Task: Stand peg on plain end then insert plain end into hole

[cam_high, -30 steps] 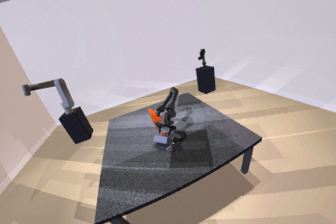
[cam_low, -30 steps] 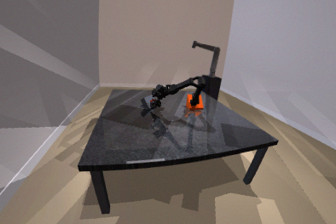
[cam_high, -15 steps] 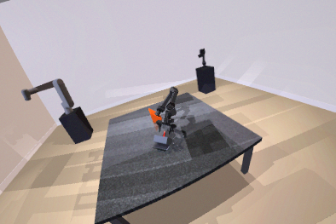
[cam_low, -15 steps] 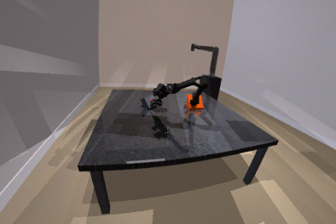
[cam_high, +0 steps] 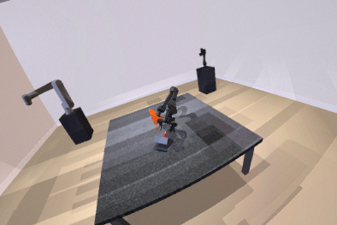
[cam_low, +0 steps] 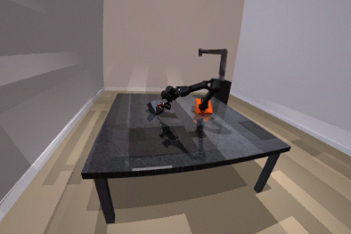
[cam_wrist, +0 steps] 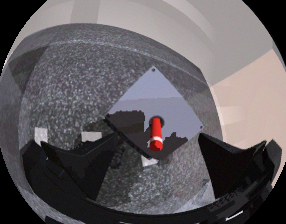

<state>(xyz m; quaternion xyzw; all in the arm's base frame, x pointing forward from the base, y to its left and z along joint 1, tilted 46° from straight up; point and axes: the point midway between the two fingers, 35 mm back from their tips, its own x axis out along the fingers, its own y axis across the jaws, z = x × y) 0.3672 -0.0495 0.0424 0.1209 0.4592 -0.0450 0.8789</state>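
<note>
My gripper tip is 20 mm above the red peg and 10 mm to the left of it. From my gripper tip the other things lie so: sloped panel: 50 mm to the right, 50 mm below, 40 mm ahead.
</note>
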